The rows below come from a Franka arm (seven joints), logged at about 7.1 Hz.
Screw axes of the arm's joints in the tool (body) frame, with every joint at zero. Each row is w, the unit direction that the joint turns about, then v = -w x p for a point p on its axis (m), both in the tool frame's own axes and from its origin. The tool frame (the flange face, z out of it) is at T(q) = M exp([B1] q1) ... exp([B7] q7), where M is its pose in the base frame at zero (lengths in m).
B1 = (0, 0, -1, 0, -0.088, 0)
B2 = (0, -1, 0, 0.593, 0, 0.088)
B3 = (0, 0, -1, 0, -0.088, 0)
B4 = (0, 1, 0, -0.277, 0, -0.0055)
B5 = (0, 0, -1, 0, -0.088, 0)
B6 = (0, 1, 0, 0.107, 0, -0.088)
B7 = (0, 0, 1, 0, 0, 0)
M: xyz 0.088 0 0.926 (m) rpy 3.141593 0 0 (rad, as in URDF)
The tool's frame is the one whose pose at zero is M.
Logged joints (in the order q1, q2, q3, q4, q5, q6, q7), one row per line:
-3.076 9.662 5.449 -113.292 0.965 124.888 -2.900
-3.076 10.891 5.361 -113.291 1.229 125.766 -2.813
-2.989 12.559 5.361 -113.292 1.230 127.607 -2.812
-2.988 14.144 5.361 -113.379 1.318 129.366 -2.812
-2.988 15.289 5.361 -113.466 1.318 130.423 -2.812
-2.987 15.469 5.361 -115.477 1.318 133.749 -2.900
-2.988 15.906 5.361 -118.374 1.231 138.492 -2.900
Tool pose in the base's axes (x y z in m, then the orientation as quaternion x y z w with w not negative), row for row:
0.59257 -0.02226 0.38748 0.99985 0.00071 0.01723 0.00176
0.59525 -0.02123 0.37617 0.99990 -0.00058 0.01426 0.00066
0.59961 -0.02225 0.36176 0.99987 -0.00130 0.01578 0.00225
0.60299 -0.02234 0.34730 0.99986 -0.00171 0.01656 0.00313
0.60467 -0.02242 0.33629 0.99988 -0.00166 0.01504 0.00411
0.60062 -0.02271 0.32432 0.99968 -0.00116 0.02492 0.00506
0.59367 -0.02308 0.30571 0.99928 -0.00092 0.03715 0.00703
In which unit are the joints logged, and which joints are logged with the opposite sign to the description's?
The joints are logged in degrees. Opposite sign: q1, q3.
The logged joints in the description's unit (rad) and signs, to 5 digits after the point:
0.05369 0.16863 -0.09510 -1.97732 0.01684 2.17971 -0.05061
0.05369 0.19008 -0.09357 -1.97730 0.02145 2.19503 -0.04910
0.05217 0.21920 -0.09357 -1.97732 0.02147 2.22716 -0.04908
0.05215 0.24686 -0.09357 -1.97884 0.02300 2.25786 -0.04908
0.05215 0.26684 -0.09357 -1.98036 0.02300 2.27631 -0.04908
0.05213 0.26998 -0.09357 -2.01545 0.02300 2.33436 -0.05061
0.05215 0.27761 -0.09357 -2.06602 0.02149 2.41714 -0.05061

